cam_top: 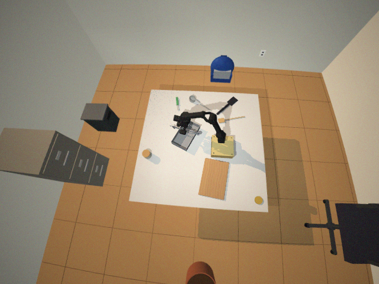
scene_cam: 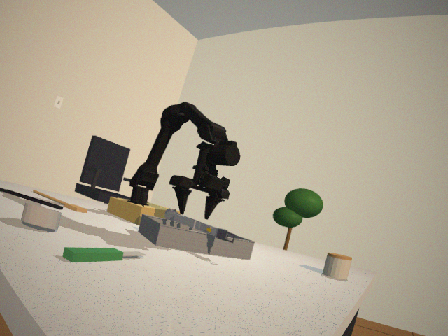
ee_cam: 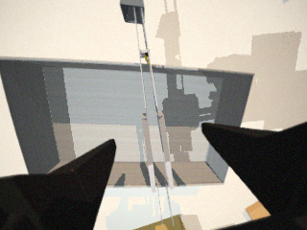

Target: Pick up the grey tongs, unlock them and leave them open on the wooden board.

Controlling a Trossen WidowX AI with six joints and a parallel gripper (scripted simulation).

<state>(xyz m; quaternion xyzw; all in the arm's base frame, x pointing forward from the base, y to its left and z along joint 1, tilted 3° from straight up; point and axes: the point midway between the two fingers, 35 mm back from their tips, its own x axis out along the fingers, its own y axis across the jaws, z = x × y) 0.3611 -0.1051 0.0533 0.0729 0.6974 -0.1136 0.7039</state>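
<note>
Now: gripper tip 60 mm above the grey roasting tin and 30 mm to the right of it. Round my gripper tip: yellow lock piece (70 mm ahead, 20 mm to the right, 20 mm below); green-handled tool (360 mm to the right, 110 mm ahead, 80 mm below); small jar (390 mm ahead, 260 mm to the left, 60 mm below).
</note>
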